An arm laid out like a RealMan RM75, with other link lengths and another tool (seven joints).
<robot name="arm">
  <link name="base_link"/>
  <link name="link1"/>
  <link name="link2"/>
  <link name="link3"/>
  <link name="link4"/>
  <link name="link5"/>
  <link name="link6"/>
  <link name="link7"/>
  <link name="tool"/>
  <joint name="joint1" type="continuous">
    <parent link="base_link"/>
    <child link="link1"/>
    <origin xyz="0 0 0.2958"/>
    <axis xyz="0 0 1"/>
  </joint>
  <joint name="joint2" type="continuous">
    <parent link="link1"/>
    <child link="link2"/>
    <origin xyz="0 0 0" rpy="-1.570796 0 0"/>
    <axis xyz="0 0 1"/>
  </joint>
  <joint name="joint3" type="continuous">
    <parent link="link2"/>
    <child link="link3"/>
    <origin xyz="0 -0.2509 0" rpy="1.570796 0 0"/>
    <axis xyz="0 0 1"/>
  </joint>
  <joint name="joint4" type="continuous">
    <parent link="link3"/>
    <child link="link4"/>
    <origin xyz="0 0 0" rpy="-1.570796 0 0"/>
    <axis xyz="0 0 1"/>
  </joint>
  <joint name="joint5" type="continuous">
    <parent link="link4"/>
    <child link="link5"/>
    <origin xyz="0 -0.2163 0" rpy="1.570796 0 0"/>
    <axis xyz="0 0 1"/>
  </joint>
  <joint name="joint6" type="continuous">
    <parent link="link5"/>
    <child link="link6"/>
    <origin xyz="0 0 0" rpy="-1.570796 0 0"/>
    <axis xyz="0 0 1"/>
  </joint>
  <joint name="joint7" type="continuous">
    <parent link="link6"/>
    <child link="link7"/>
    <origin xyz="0 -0.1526 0" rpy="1.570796 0 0"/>
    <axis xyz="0 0 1"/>
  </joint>
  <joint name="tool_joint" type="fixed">
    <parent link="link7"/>
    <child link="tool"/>
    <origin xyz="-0.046 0.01 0.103" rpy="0 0.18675 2.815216"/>
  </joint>
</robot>
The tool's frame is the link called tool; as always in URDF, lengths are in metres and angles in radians. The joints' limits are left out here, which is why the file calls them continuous.
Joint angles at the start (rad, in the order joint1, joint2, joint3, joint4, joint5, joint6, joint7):
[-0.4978, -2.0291, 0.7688, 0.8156, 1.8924, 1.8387, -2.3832]
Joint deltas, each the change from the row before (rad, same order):
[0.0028, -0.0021, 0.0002, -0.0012, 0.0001, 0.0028, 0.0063]
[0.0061, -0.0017, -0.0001, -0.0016, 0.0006, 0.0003, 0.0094]
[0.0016, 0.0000, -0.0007, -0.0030, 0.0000, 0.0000, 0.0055]
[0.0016, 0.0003, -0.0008, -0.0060, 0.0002, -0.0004, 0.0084]
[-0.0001, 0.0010, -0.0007, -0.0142, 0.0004, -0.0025, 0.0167]
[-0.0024, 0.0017, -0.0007, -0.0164, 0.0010, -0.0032, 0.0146]
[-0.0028, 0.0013, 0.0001, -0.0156, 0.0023, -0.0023, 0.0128]
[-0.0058, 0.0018, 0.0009, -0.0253, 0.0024, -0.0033, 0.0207]
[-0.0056, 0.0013, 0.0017, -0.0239, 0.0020, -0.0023, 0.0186]
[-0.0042, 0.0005, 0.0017, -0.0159, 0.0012, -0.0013, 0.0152]
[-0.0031, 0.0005, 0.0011, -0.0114, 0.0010, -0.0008, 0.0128]
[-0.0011, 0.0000, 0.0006, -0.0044, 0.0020, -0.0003, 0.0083]
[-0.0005, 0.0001, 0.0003, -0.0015, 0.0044, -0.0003, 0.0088]
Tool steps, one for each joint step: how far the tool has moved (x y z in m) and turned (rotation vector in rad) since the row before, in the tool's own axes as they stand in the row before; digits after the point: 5 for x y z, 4 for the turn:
[0.00162, 0.00056, 0.00056, 0.0024, 0.0023, 0.0025]
[0.00169, 0.00187, -0.00006, 0.0003, -0.0018, 0.0021]
[0.00051, 0.00075, -0.00007, 0.0008, -0.0009, 0.0016]
[0.00070, 0.00115, 0.00004, 0.0013, -0.0009, 0.0019]
[0.00070, 0.00195, 0.00067, 0.0023, -0.0006, 0.0046]
[0.00034, 0.00171, 0.00090, 0.0025, 0.0003, 0.0025]
[0.00075, 0.00165, 0.00116, 0.0019, 0.0027, 0.0011]
[0.00112, 0.00206, 0.00229, 0.0043, 0.0055, 0.0034]
[0.00144, 0.00170, 0.00246, 0.0049, 0.0068, 0.0024]
[0.00105, 0.00109, 0.00192, 0.0031, 0.0055, 0.0047]
[0.00075, 0.00085, 0.00132, 0.0018, 0.0040, 0.0053]
[0.00058, 0.00081, 0.00059, -0.0010, 0.0026, 0.0046]
[0.00062, 0.00130, 0.00016, -0.0045, 0.0028, 0.0061]

